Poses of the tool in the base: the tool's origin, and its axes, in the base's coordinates. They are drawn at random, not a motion.
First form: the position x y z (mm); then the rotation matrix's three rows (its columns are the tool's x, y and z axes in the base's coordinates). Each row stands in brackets.
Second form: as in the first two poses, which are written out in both.
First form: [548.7 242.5 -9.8], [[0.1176 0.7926 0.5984], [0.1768 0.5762 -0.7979], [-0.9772 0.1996 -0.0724]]
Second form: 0.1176 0.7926 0.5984 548.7; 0.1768 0.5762 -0.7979 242.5; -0.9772 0.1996 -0.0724 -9.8; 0 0 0 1
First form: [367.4 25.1 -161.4], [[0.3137 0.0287 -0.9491], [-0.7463 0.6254 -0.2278], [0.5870 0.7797 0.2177]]
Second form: 0.3137 0.0287 -0.9491 367.4; -0.7463 0.6254 -0.2278 25.1; 0.5870 0.7797 0.2177 -161.4; 0 0 0 1
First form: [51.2 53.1 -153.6], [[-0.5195 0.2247 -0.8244], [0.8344 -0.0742 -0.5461], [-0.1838 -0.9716 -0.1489]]
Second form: -0.5195 0.2247 -0.8244 51.2; 0.8344 -0.0742 -0.5461 53.1; -0.1838 -0.9716 -0.1489 -153.6; 0 0 0 1
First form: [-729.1 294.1 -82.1], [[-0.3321 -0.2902 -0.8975], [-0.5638 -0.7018 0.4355], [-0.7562 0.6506 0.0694]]
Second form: -0.3321 -0.2902 -0.8975 -729.1; -0.5638 -0.7018 0.4355 294.1; -0.7562 0.6506 0.0694 -82.1; 0 0 0 1
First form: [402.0 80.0 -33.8], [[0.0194 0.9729 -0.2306], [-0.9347 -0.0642 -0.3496], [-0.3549 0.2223 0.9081]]
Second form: 0.0194 0.9729 -0.2306 402.0; -0.9347 -0.0642 -0.3496 80.0; -0.3549 0.2223 0.9081 -33.8; 0 0 0 1
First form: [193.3 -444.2 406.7], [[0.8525 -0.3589 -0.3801], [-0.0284 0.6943 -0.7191], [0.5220 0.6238 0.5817]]
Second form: 0.8525 -0.3589 -0.3801 193.3; -0.0284 0.6943 -0.7191 -444.2; 0.5220 0.6238 0.5817 406.7; 0 0 0 1
